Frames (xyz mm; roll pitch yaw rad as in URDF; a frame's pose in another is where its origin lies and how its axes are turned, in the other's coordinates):
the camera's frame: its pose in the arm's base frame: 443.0 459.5 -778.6 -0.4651 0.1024 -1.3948
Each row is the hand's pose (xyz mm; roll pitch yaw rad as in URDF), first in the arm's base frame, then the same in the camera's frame.
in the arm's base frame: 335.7 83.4 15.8 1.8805 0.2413 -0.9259
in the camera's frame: 268.5 -523.8 661.5 2.2483 -0.0635 0.4780
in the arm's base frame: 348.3 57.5 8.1 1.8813 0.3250 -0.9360
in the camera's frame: 296.8 -514.6 660.7 2.2514 0.0180 0.4992
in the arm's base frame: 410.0 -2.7 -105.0 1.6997 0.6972 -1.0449
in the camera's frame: 378.1 -422.5 589.1 2.1365 0.3976 0.5582
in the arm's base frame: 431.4 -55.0 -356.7 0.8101 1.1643 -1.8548
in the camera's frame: 458.8 -302.1 375.7 1.8772 1.0412 0.4876
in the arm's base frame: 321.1 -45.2 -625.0 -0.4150 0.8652 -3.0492
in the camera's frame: 457.4 -276.6 86.6 -0.1866 1.3318 -1.4695
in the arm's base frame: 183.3 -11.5 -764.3 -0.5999 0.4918 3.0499
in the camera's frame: 414.6 -327.8 -100.7 -0.6536 0.9657 -1.8995
